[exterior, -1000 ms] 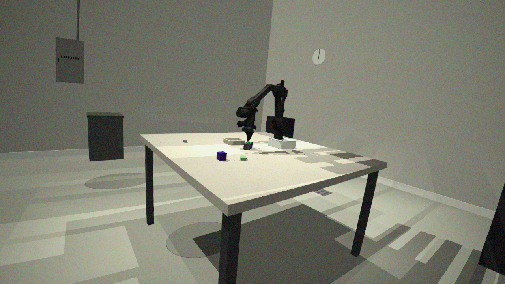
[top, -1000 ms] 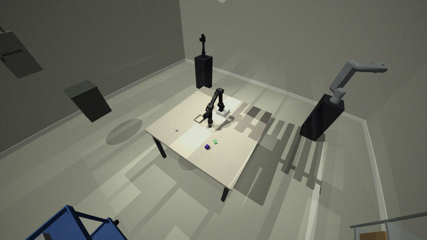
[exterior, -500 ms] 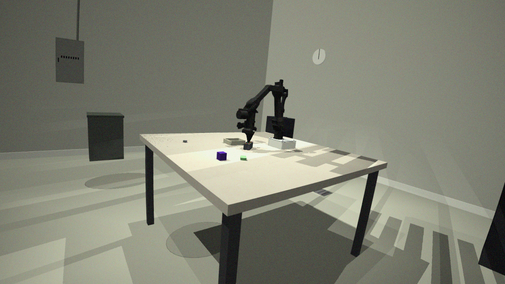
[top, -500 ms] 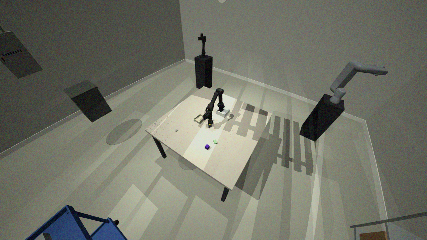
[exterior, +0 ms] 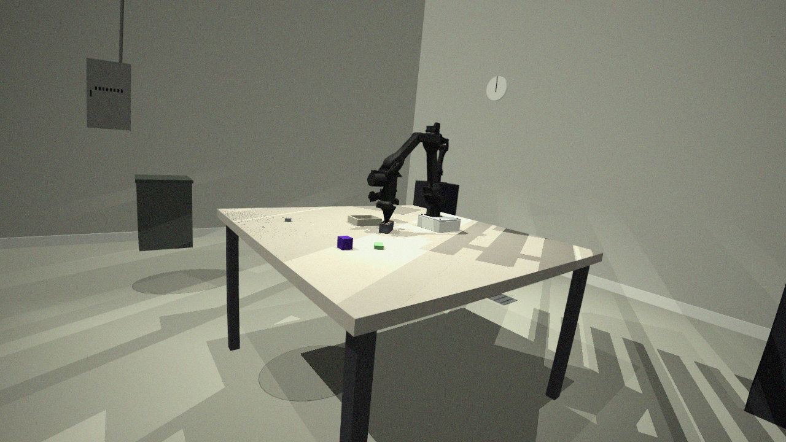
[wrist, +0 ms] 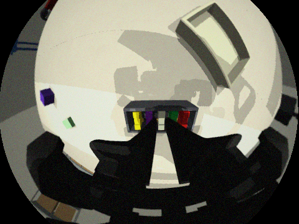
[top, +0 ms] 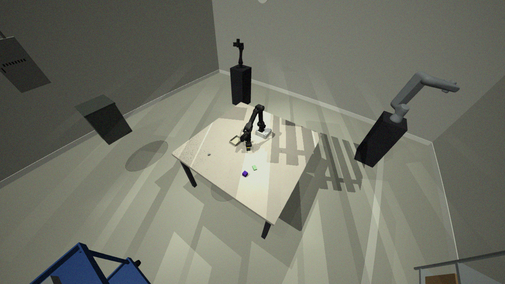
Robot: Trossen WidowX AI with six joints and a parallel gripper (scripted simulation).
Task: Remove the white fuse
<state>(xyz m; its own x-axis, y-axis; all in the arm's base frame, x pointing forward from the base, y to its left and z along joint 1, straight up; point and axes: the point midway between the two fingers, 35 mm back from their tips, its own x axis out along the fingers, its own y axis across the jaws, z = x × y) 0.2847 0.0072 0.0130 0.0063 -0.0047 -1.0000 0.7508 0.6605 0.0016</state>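
The shallow tray lies 170 mm to the right of my gripper tip and 40 mm below it. Round my gripper tip: white fuse 10 mm below; then grey piece 340 mm ahead, 280 mm to the right, 30 mm below.
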